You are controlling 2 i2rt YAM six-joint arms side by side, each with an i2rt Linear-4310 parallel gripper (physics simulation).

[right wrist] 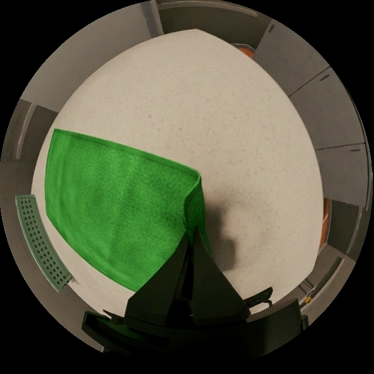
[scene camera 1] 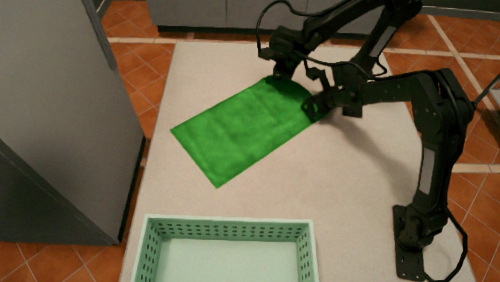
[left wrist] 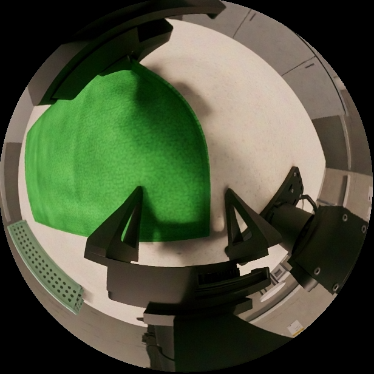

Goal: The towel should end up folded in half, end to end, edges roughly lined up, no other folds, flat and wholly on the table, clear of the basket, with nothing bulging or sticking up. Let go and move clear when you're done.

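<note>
The green towel point(scene camera 1: 235, 132) point(left wrist: 110, 150) point(right wrist: 120, 200) lies on the table as a long rectangle, set diagonally in scene camera 1. Its upper-right corner is raised and bunched at the fingertips of my right gripper point(scene camera 1: 282, 76) point(right wrist: 192, 234), which is shut on it. My left gripper point(scene camera 1: 311, 111) point(left wrist: 185, 190) is open at the right end of the towel, near its other corner. In the left wrist view one finger is over the towel and the other is beyond its edge. Whether the left fingertips touch the cloth cannot be told.
The pale green basket point(scene camera 1: 230, 228) point(left wrist: 45, 267) point(right wrist: 42, 242) stands below the towel in scene camera 1, apart from it, on the table point(scene camera 1: 200, 65). A tall grey cabinet point(scene camera 1: 50, 100) stands at the left. Both arms are close together at the upper right.
</note>
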